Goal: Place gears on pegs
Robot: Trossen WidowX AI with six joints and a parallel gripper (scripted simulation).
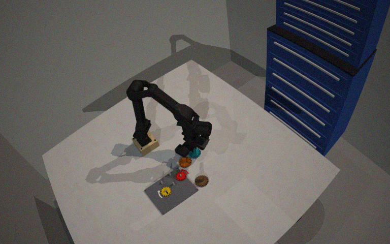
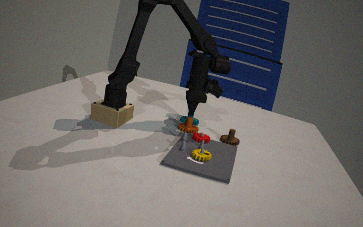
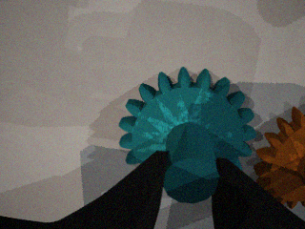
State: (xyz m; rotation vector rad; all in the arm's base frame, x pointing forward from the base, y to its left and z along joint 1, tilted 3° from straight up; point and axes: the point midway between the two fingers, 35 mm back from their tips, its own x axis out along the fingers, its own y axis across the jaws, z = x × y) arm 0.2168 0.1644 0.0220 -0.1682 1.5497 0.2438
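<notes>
Now: gripper tip 14 cm to the left of the red gear, 7 cm short of it and 1 cm above it. Round my gripper tip: teal gear (1 cm below); orange gear (7 cm to the right, 1 cm below, 1 cm ahead); red arrow (11 cm to the right, 6 cm ahead, 2 cm below).
</notes>
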